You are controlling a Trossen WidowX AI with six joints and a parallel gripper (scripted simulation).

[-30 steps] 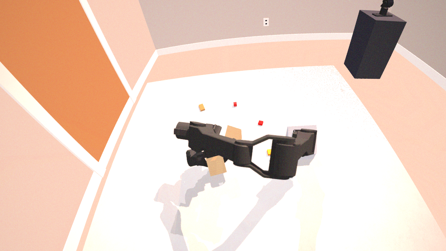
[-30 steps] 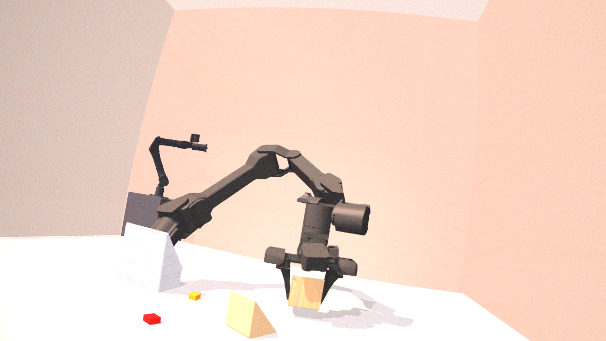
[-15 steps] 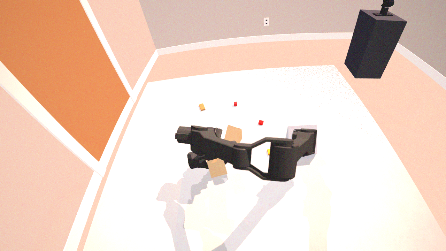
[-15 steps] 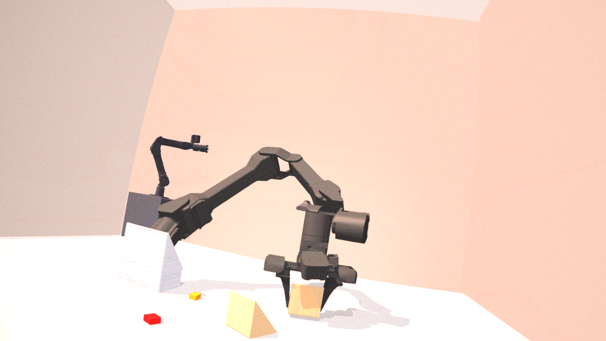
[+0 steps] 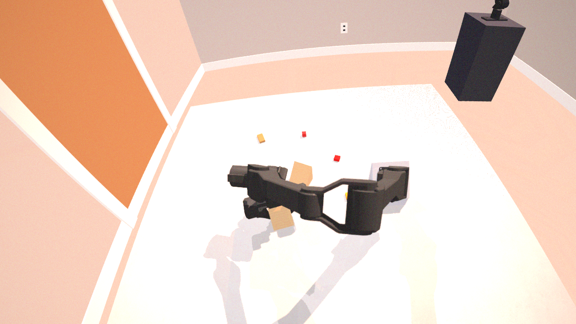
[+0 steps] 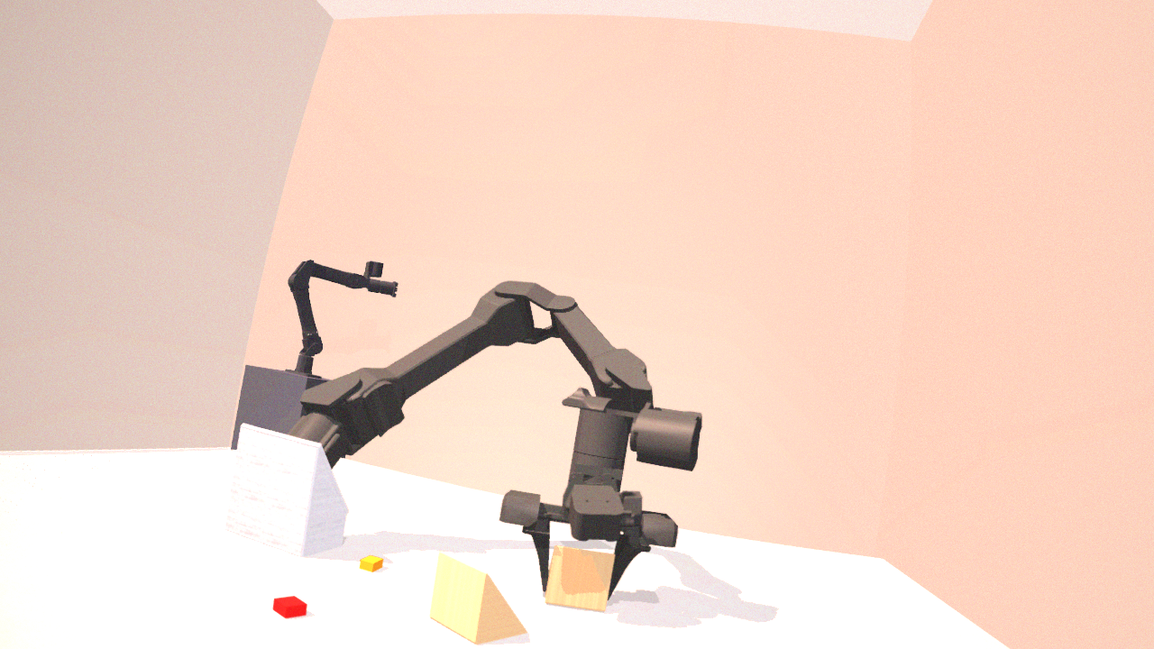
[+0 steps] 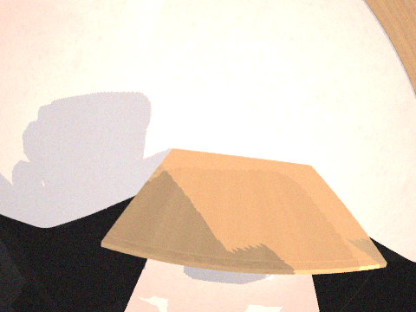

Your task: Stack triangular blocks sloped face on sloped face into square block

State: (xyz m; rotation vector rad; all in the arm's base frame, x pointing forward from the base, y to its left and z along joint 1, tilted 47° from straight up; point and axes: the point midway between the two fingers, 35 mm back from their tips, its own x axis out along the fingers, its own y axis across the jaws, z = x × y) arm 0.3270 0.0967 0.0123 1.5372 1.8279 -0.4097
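Now: gripper tip 1 cm below the wooden triangular block. Round my gripper tip: yellow cube (21 cm behind, 7 cm to the right).
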